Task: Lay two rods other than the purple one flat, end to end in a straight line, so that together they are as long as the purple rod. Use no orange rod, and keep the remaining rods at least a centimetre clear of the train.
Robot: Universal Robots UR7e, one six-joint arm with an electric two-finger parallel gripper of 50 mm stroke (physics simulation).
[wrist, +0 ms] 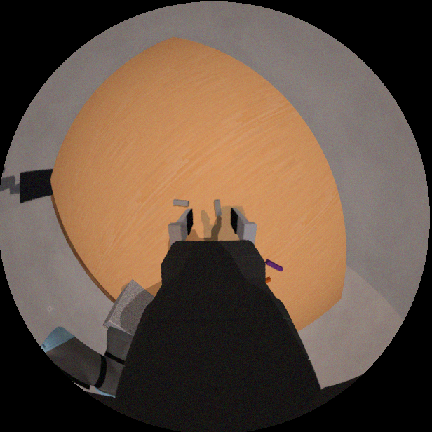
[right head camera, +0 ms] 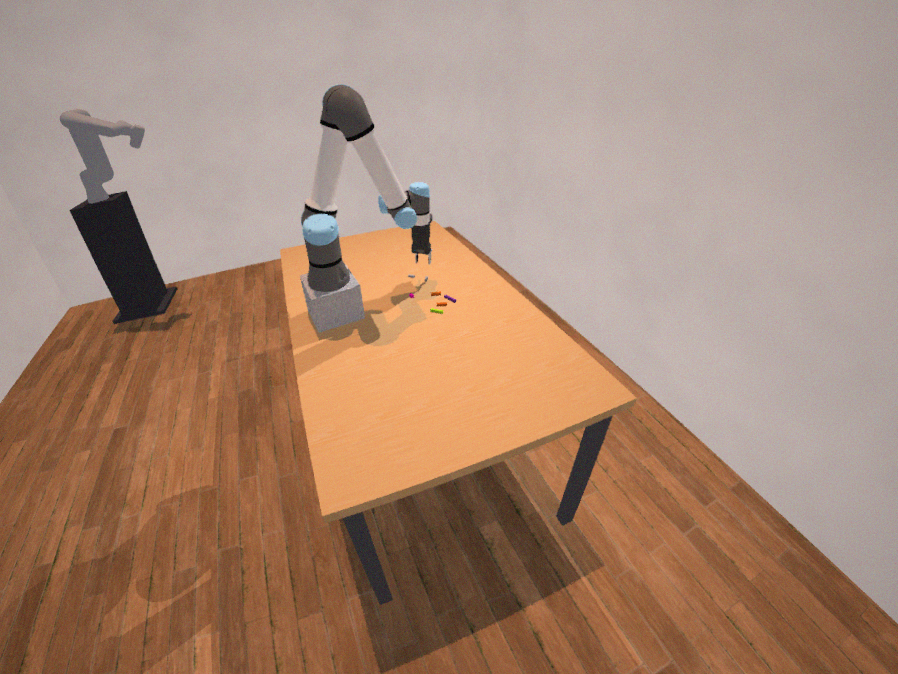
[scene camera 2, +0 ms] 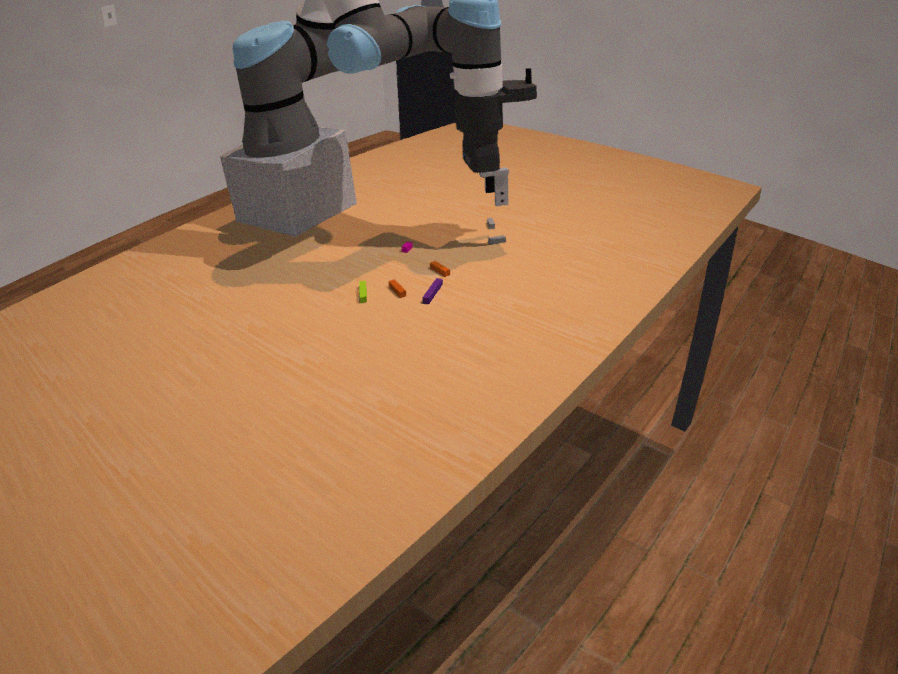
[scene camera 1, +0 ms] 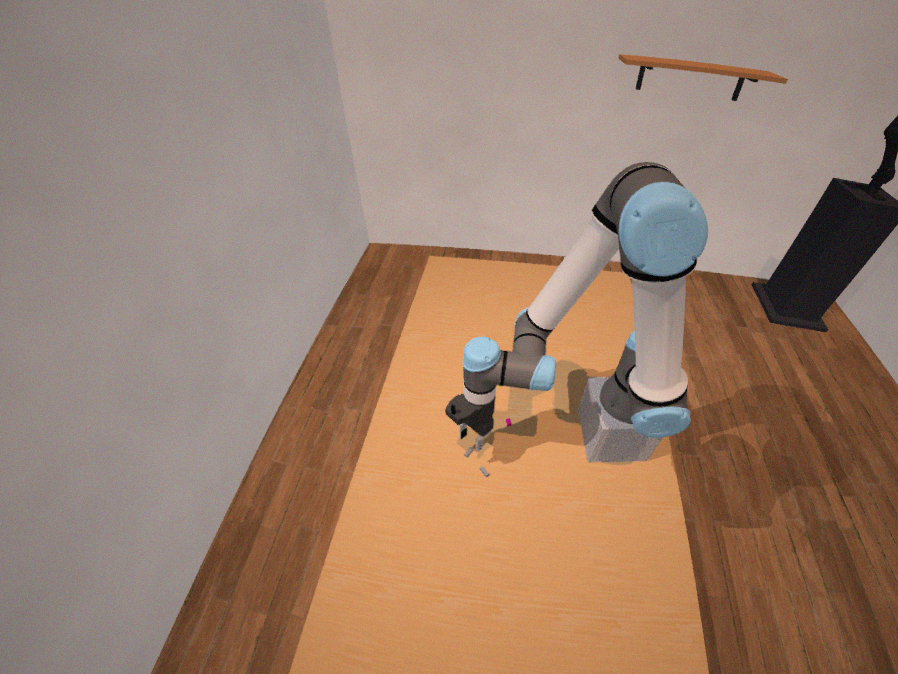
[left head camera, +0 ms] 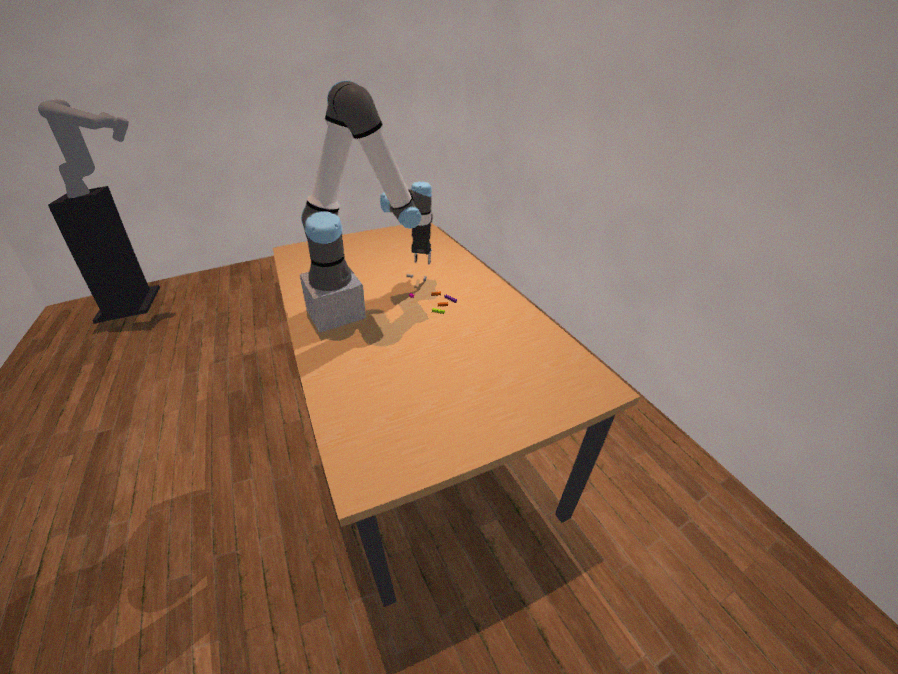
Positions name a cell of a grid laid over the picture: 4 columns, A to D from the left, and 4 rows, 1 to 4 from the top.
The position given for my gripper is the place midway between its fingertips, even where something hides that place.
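Visible: my gripper (scene camera 2: C2). Gripper again (wrist: B2). Same gripper (scene camera 1: C3).
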